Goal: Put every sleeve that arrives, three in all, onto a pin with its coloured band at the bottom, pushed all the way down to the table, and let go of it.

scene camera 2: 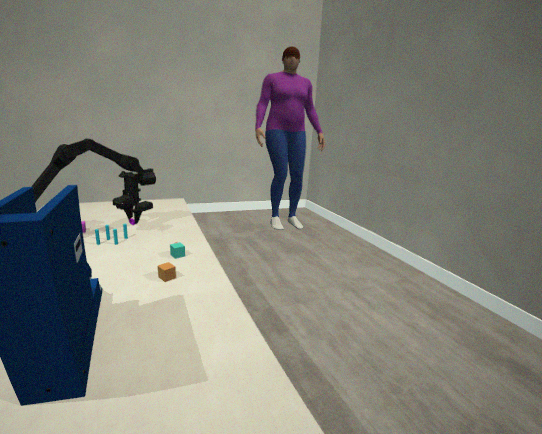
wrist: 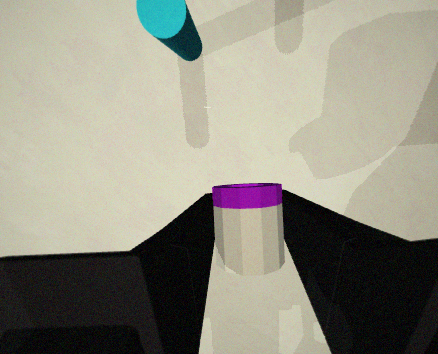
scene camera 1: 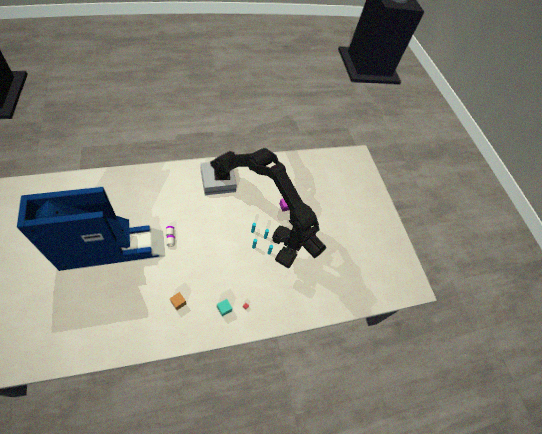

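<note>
My gripper (scene camera 1: 286,246) (wrist: 244,200) is shut on a white sleeve (wrist: 249,240) with a purple band. The sleeve is held roughly level, on its side, above the table, with its banded end toward the pins; that end (scene camera 2: 132,221) shows as a purple spot in scene camera 2. Several cyan pins (scene camera 1: 254,243) (scene camera 2: 115,236) (wrist: 172,22) stand upright and bare, left of the gripper in scene camera 1. Two more white sleeves (scene camera 1: 170,231) (scene camera 1: 171,241) with purple bands lie end to end by the chute mouth. The gripper hides the held sleeve in scene camera 1.
A blue dispenser (scene camera 1: 85,245) (scene camera 2: 40,310) stands at the left. An orange cube (scene camera 1: 178,301) (scene camera 2: 166,272), a teal cube (scene camera 1: 224,307) (scene camera 2: 177,250) and a small red cube (scene camera 1: 245,305) lie near the front. A purple block (scene camera 1: 284,204) sits beside the arm. A person (scene camera 2: 287,110) stands beyond the table.
</note>
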